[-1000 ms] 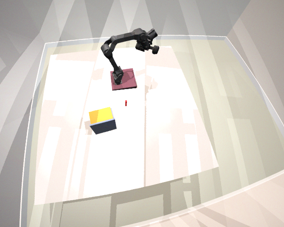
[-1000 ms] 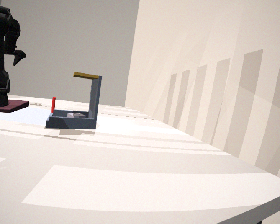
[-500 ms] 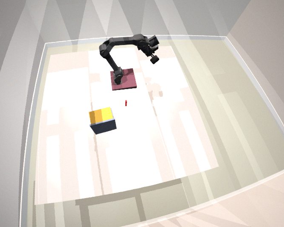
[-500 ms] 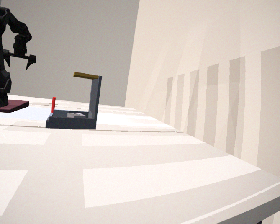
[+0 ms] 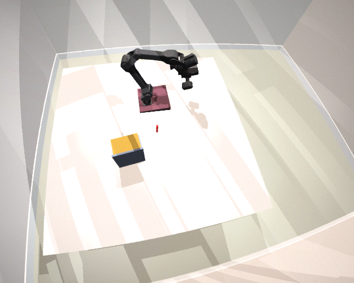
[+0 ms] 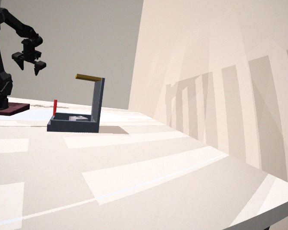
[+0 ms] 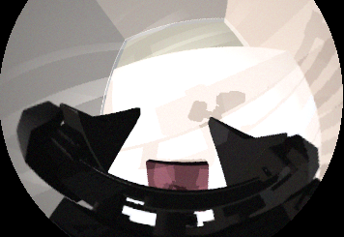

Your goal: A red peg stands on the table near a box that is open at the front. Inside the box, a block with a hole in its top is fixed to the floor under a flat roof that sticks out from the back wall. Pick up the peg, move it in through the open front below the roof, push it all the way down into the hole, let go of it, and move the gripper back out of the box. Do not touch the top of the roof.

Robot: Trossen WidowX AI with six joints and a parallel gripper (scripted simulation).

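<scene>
The red peg is 280 mm to the right of my gripper tip, 200 mm ahead of it and 170 mm below it. Also, from my gripper tip: yellow roof: 470 mm to the right, 330 mm ahead, 10 mm below; box wall: 470 mm to the right, 380 mm ahead, 100 mm below.
</scene>
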